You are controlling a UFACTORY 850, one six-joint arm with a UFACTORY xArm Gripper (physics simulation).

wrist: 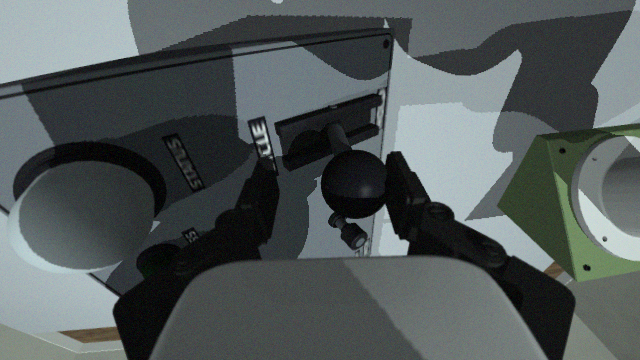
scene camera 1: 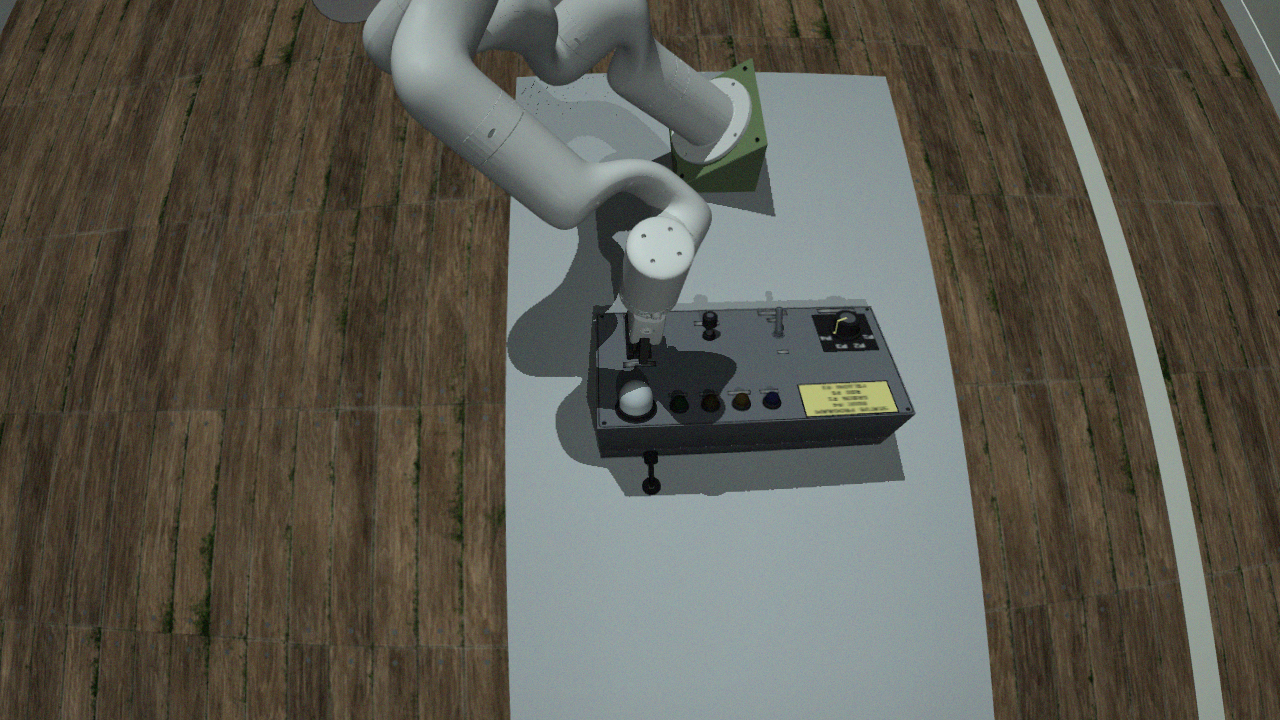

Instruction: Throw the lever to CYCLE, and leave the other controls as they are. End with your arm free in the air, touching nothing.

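The lever's black ball knob (wrist: 354,184) stands on a grey shaft that rises from a slot in the dark control panel (wrist: 310,65) (scene camera 1: 751,371). The CYCLE label (wrist: 260,137) is at the slot's left end in the wrist view, partly behind a finger. My gripper (wrist: 329,172) (scene camera 1: 642,347) is open, partly narrowed, with the knob between its fingers. The right finger appears to touch the knob, and a gap shows between the knob and the left finger. In the scene view the knob is hidden by the gripper. The lever's exact position in the slot is hard to tell.
Beside the lever are a white dome (scene camera 1: 636,397) (wrist: 85,215) and a small black knob (scene camera 1: 709,319) (wrist: 354,236). Farther right are a toggle (scene camera 1: 778,320) and a rotary knob (scene camera 1: 845,324). Coloured buttons and a yellow label (scene camera 1: 845,399) line the front. A green base (scene camera 1: 729,179) (wrist: 530,195) stands behind.
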